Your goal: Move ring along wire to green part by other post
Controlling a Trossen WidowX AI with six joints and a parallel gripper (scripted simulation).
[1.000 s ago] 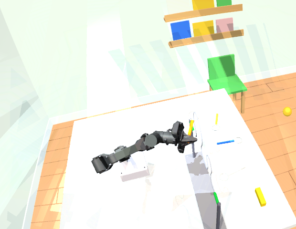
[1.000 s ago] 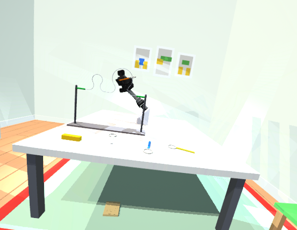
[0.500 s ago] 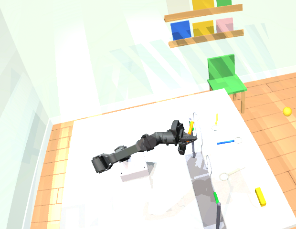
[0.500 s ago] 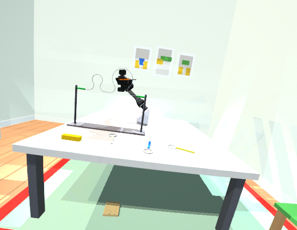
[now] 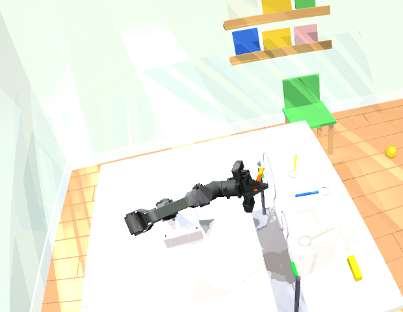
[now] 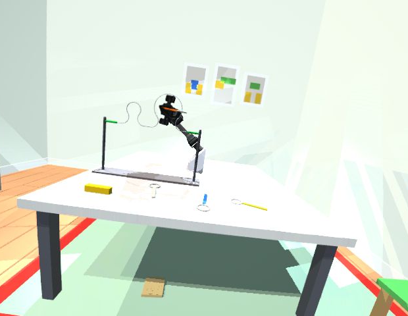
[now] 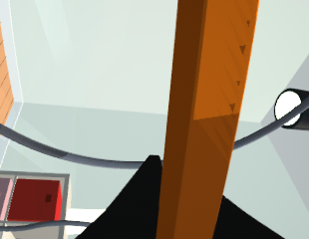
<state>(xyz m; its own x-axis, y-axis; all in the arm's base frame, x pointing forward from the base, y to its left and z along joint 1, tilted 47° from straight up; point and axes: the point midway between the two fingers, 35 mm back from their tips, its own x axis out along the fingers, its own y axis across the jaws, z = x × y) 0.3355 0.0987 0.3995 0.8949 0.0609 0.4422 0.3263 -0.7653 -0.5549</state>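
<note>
Right now my gripper tip is 90 mm to the right of the orange-handled ring, 10 mm past it and 10 mm above it. The rest, counted from my gripper tip: blue-handled ring (430 mm below, 350 mm to the left, 250 mm ahead); then yellow block (420 mm below, 320 mm ahead, 120 mm to the right); then white-handled ring (430 mm below, 190 mm ahead, 80 mm to the left).
</note>
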